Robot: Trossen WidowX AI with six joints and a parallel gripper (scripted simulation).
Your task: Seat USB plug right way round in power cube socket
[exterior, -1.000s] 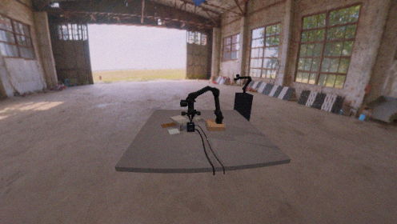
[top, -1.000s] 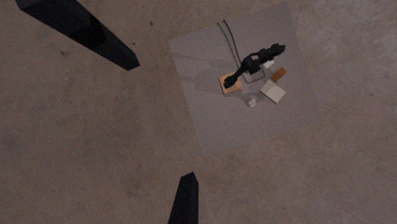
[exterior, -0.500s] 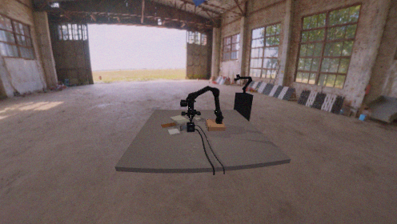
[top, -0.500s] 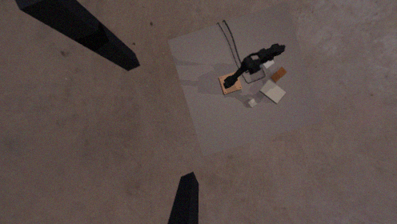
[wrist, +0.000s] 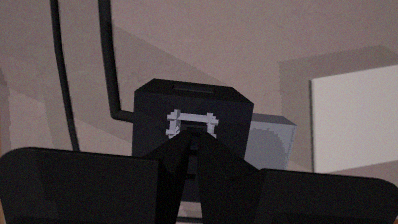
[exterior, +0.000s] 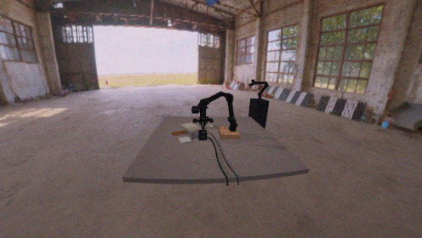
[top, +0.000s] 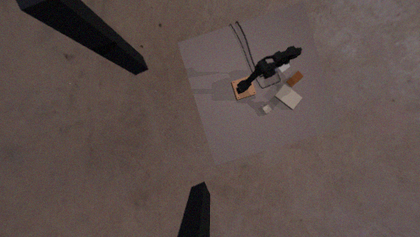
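My gripper tip is now 2 cm above the USB plug. From my gripper tip the other things lie so: small white piece 14 cm behind, 34 cm to the right, 10 cm below; cream box 9 cm ahead, 32 cm to the right, 9 cm below; orange block 23 cm ahead, 18 cm to the right, 10 cm below.
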